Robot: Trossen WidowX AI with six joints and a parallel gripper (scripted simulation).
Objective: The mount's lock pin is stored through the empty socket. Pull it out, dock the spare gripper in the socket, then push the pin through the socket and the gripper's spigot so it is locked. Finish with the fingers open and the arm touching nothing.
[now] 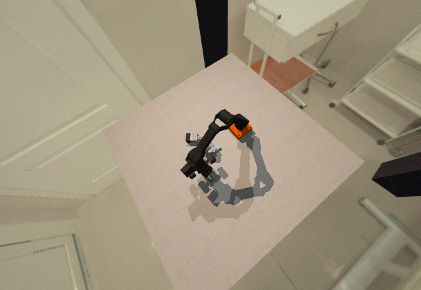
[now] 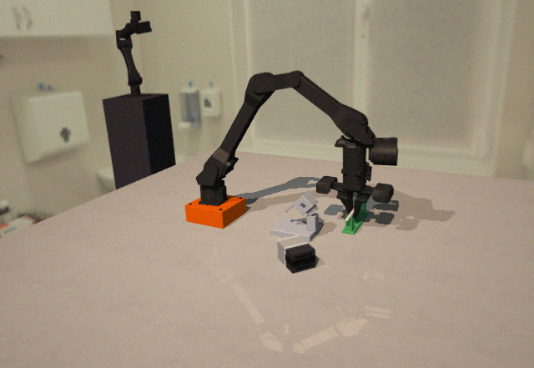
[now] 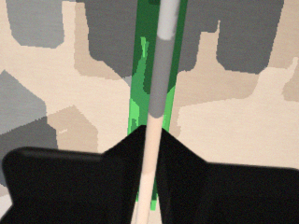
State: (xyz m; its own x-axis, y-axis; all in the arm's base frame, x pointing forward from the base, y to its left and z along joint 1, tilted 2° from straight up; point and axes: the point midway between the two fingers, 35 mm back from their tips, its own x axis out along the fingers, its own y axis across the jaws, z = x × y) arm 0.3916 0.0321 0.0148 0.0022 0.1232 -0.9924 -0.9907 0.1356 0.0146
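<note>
Right now my gripper tip is 2 cm to the right of the green stand. Round my gripper tip: grey mount 12 cm behind, 7 cm to the right, 3 cm above; spare gripper 10 cm behind, 21 cm to the right.
</note>
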